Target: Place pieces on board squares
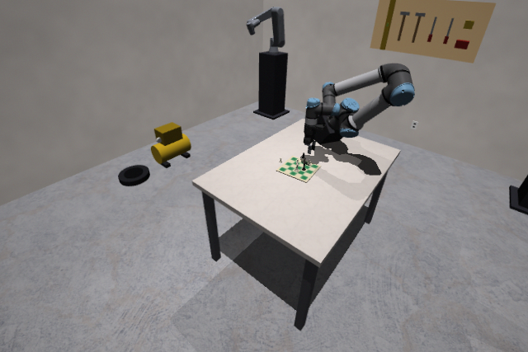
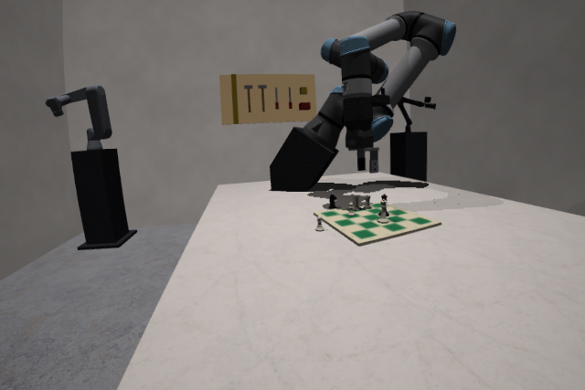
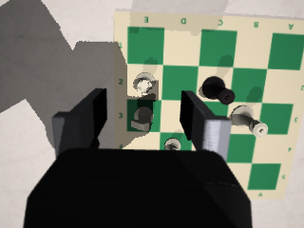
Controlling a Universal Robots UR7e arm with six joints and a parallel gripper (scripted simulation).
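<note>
My hand is 80 mm short of the cream chessboard, 30 mm to the left of it and 120 mm above it.
</note>
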